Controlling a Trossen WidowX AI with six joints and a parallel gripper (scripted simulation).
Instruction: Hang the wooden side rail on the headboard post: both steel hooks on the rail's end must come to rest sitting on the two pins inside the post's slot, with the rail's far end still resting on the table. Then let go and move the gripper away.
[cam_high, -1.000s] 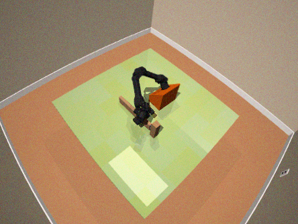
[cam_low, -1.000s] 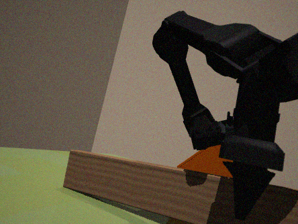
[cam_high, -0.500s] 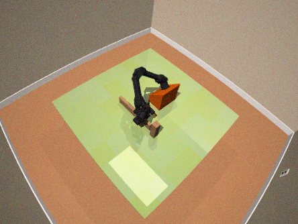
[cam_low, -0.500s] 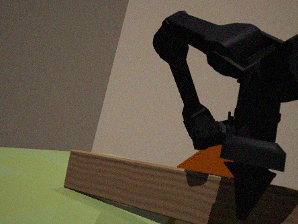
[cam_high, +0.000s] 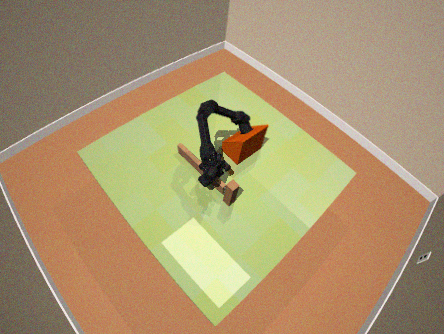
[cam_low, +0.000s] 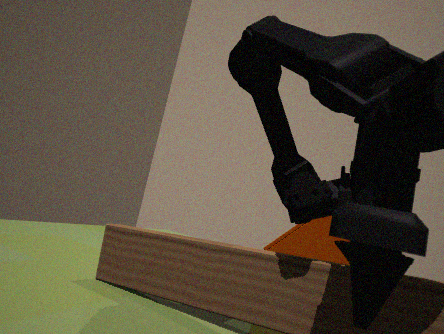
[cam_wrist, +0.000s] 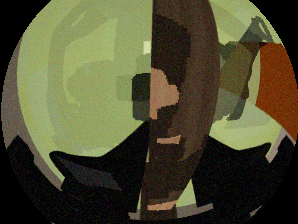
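The headboard post lies 130 mm to the left of my gripper tip and 40 mm above it.
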